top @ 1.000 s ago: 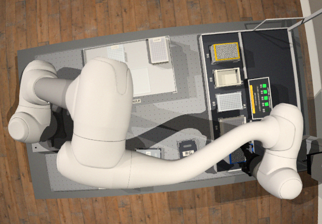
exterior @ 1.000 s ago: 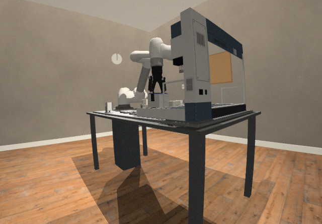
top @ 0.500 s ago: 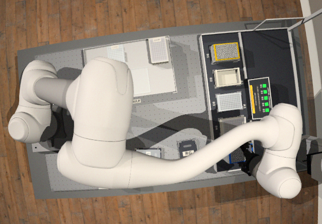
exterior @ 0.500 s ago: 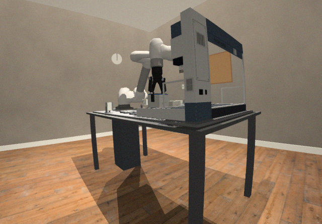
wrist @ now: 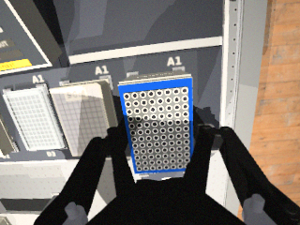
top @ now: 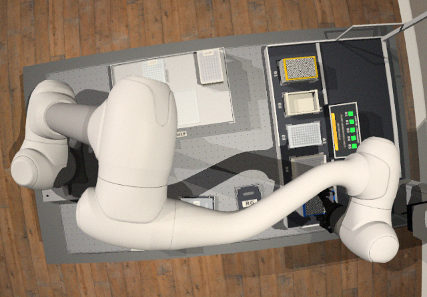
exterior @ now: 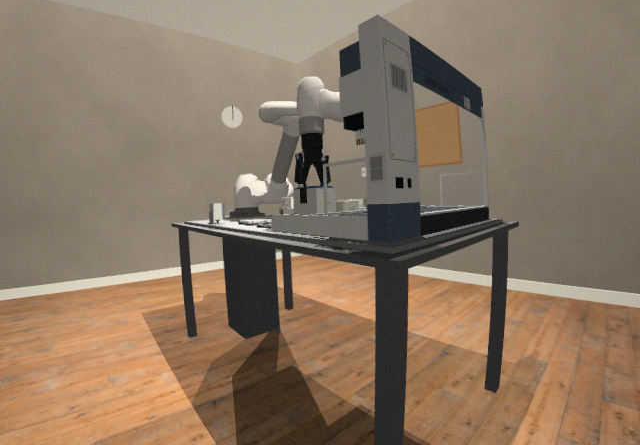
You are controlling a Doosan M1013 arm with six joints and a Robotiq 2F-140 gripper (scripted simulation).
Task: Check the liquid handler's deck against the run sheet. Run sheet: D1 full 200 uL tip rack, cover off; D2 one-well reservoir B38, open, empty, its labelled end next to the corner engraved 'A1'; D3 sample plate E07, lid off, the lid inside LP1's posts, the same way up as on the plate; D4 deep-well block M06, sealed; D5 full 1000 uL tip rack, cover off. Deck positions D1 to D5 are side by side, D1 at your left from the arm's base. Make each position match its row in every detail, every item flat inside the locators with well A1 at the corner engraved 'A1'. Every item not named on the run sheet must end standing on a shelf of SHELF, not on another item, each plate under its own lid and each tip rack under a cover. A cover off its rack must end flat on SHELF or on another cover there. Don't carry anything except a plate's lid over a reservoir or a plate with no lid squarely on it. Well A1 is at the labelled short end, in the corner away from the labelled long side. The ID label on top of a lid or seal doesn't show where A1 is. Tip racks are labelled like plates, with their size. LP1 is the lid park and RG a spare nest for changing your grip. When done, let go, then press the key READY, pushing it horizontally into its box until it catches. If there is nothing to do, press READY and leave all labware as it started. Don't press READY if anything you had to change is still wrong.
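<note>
My gripper is now 1 cm to the right of the blue-framed tip rack and 1 cm short of it. Round my hand: RG nest 24 cm behind, 12 cm below; deep-well block 12 cm to the left, 5 cm below; white well plate 25 cm to the left, 6 cm below.
</note>
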